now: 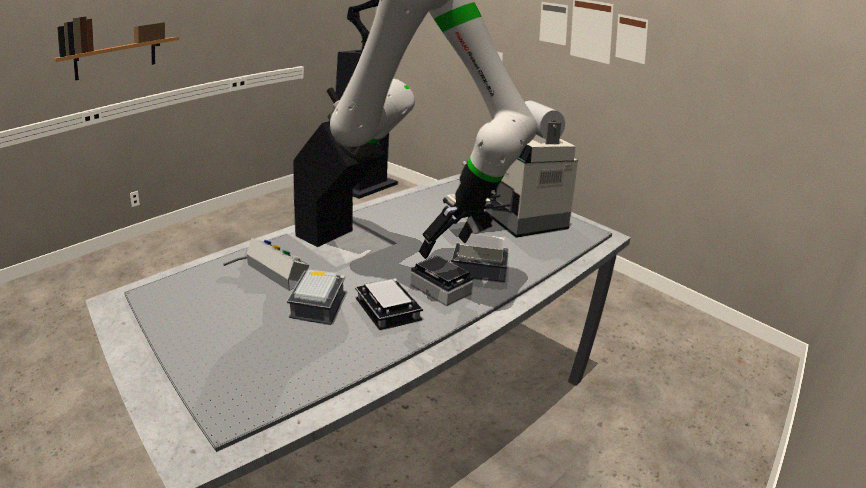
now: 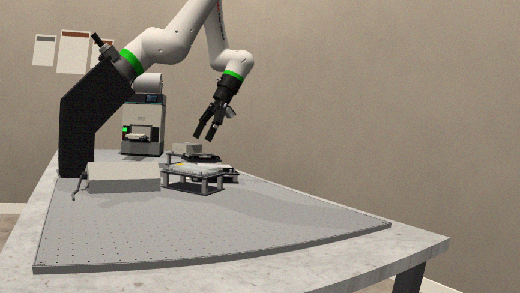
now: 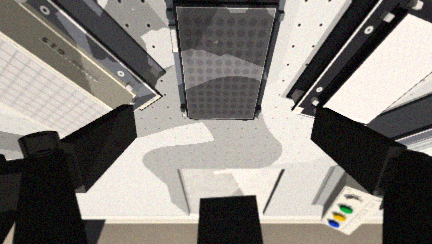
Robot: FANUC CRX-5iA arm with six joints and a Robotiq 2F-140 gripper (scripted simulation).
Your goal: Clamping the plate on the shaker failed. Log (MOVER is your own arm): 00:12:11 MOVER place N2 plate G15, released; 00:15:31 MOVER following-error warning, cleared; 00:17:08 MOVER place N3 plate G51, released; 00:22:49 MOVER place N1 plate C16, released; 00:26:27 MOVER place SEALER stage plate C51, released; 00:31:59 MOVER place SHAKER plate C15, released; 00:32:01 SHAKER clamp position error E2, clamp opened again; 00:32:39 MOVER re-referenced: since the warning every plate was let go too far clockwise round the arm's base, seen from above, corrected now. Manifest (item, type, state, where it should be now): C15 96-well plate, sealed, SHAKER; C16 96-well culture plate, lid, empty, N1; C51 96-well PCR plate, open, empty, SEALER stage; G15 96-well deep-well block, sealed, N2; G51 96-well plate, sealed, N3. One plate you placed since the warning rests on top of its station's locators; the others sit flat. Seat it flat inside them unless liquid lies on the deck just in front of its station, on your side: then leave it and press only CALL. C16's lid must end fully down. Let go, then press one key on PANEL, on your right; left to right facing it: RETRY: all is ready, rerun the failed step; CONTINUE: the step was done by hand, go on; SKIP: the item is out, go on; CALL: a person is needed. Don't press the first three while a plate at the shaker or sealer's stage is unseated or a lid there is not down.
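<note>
Right now my hand is 330 mm past the grey retry key, 250 mm to the left of it and 70 mm above it. From my hand the other things lie so: lidded culture plate: 180 mm behind, 300 mm to the right, 70 mm below; dark sealed plate: 80 mm below.
</note>
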